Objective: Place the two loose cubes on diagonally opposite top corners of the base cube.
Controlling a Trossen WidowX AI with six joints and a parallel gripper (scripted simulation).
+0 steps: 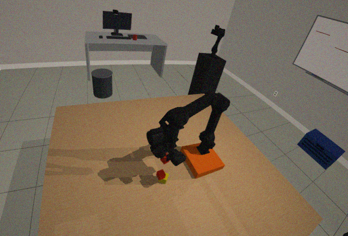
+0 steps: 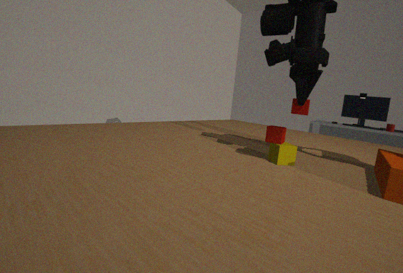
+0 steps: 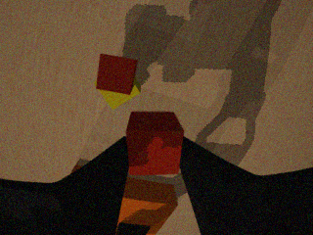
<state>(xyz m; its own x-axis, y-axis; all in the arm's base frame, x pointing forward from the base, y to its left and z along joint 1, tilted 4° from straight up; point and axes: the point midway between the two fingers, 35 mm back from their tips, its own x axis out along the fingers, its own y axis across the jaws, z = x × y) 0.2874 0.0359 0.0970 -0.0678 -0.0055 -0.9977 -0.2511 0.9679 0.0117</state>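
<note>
Now: the yellow base cube 1 cm ahead of my gripper tip, 4 cm to the left of it and 10 cm below it. From my gripper tip the other things lie so: red cube right at my gripper tip.
</note>
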